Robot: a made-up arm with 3 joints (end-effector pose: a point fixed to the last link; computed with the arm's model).
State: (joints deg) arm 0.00 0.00 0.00
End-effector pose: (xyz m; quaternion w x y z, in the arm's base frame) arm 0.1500 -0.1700 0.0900 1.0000 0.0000 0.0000 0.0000
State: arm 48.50 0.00 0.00
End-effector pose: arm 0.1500 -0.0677 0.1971 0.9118 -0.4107 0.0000 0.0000
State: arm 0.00 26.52 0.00
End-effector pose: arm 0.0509 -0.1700 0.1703 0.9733 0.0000 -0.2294 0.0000
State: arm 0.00 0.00 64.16
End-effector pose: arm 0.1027 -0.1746 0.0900 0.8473 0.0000 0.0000 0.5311
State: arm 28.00 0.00 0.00
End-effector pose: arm 0.1500 -0.1220 0.1628 0.9703 -0.2419 0.0000 0.0000
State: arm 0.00 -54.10 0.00
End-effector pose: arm 0.1967 -0.1700 -0.1585 0.8906 0.0000 0.4548 0.0000
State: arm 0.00 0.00 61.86
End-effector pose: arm 0.1042 -0.1735 0.0900 0.8578 0.0000 0.0000 0.5140
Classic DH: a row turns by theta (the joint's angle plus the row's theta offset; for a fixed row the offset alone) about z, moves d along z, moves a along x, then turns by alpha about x. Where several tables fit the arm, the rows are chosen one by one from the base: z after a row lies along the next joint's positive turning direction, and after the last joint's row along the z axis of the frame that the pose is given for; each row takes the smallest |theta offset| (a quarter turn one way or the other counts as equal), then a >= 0, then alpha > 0; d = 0 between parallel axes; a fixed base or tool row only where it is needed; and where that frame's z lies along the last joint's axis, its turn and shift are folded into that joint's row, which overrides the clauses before.
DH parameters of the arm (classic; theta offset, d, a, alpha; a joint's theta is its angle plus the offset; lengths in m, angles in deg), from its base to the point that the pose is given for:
base (fixed): -90 0.03 0 90
joint 1: -90 0.07 0.11 -90
joint 2: 90 0.21 0.2 -90
joint 3: 63.43 0 0.0447 0
tool (fixed): -63.43 0.17 0 0

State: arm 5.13 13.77 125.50
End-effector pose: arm 0.0409 -0.2078 0.1412 0.4493 -0.1268 -0.0153 0.8842
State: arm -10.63 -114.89 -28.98
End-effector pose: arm -0.0155 -0.1084 -0.3937 0.5383 -0.1617 0.8250 -0.0585
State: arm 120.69 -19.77 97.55
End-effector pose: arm 0.1359 0.0968 0.1998 0.4334 -0.5003 0.6999 0.2683
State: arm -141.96 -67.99 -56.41
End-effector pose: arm 0.1792 0.3292 0.1188 0.4879 0.6046 0.5310 0.3381
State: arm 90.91 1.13 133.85
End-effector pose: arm 0.0839 0.0666 0.2522 0.2685 -0.2857 0.6529 0.6481
